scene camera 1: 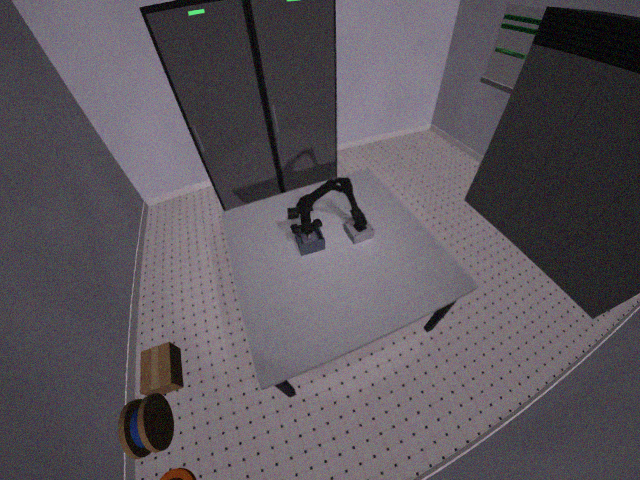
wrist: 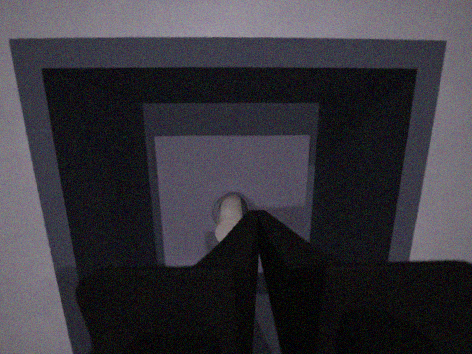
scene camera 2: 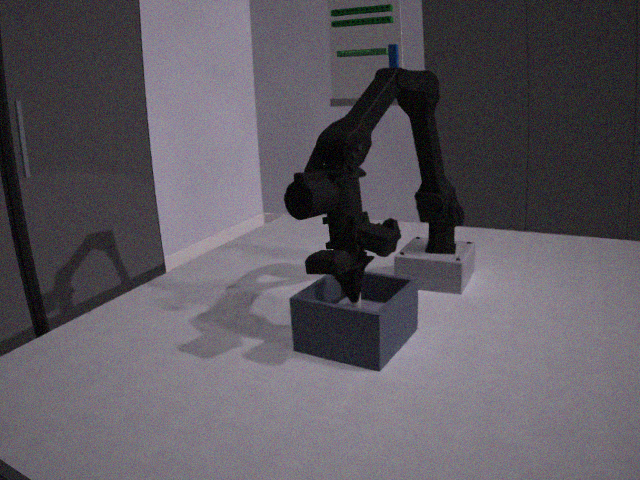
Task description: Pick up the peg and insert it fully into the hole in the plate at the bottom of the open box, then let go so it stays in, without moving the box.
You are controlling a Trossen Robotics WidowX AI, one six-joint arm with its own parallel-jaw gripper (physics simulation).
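The open blue-grey box stands on the table. Its bottom plate has a round hole, whose rim shows around the lower end of the pale peg. The peg stands in the hole; its upper end is partly hidden behind a finger, and how deep it sits cannot be told. A small pale part of the peg also shows beside the fingertips in scene camera 2. My gripper is shut and empty, pointing down into the box, its tips at the peg's right in the wrist view.
The arm's light base block stands on the table behind the box. The box walls surround the fingertips. A dark cabinet stands beyond the table.
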